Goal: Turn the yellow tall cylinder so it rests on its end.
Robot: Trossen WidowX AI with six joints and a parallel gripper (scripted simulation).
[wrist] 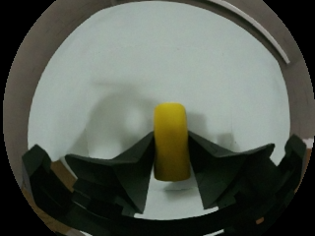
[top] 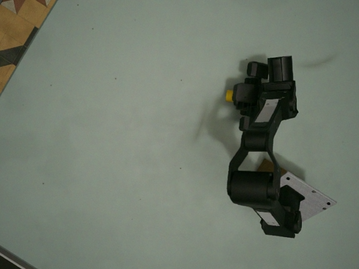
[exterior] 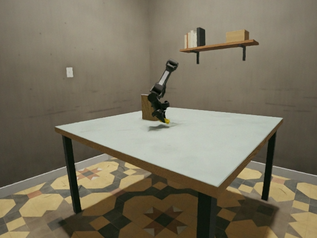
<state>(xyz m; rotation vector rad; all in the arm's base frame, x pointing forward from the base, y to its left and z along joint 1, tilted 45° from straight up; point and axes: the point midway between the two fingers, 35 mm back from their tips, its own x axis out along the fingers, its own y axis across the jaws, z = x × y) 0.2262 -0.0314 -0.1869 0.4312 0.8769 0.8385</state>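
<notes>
Right now my hand is 10 mm short of the yellow tall cylinder and 20 mm above it.
</notes>
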